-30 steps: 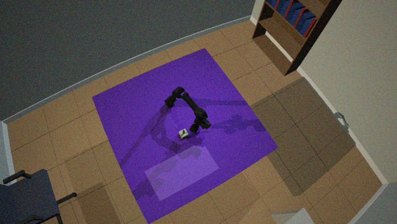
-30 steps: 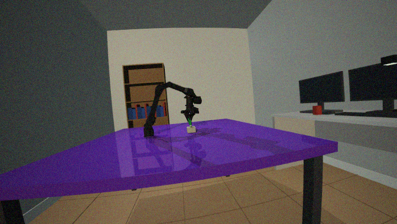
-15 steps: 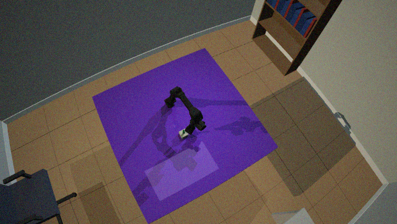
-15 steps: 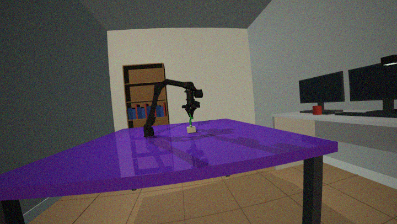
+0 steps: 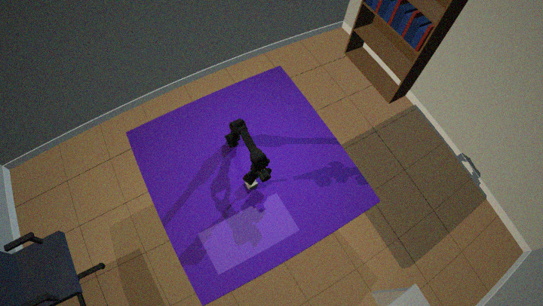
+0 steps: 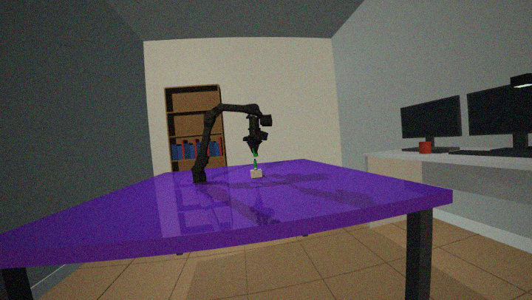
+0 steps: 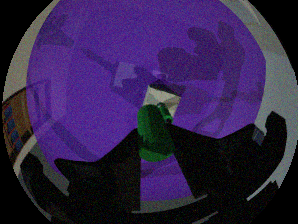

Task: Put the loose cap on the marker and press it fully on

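My gripper tip is now 3 cm to the left of the white holder block and 11 cm above it. Also, from my gripper tip: green cap: 1 cm above.
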